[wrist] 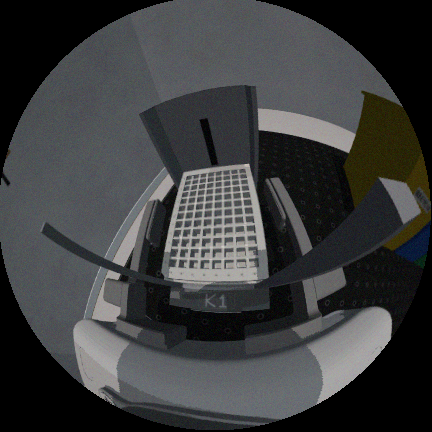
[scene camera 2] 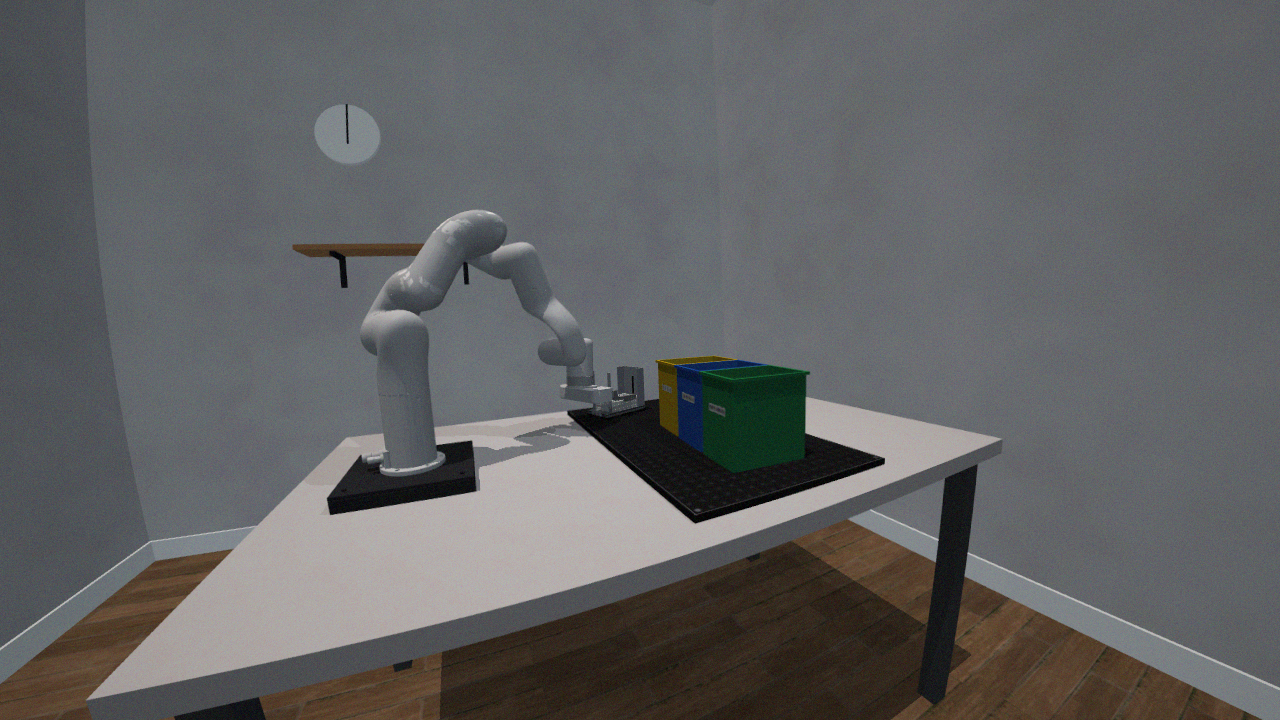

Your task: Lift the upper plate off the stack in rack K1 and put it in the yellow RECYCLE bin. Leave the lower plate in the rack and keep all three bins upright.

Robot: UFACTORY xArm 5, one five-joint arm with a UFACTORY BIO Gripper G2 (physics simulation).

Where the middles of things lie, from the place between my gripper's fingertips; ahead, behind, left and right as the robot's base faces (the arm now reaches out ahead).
Labels:
The tall grey back panel (wrist: 225,107) is 50 mm ahead of my hand, 10 mm to the left of it and 30 mm above it. From my hand the other things lie so: yellow recycle bin (scene camera 2: 667,375): 80 mm ahead, 280 mm to the right, 40 mm above; blue bin (scene camera 2: 689,382): 60 mm ahead, 410 mm to the right, 40 mm above; green bin (scene camera 2: 753,417): 30 mm ahead, 540 mm to the right, 40 mm above.

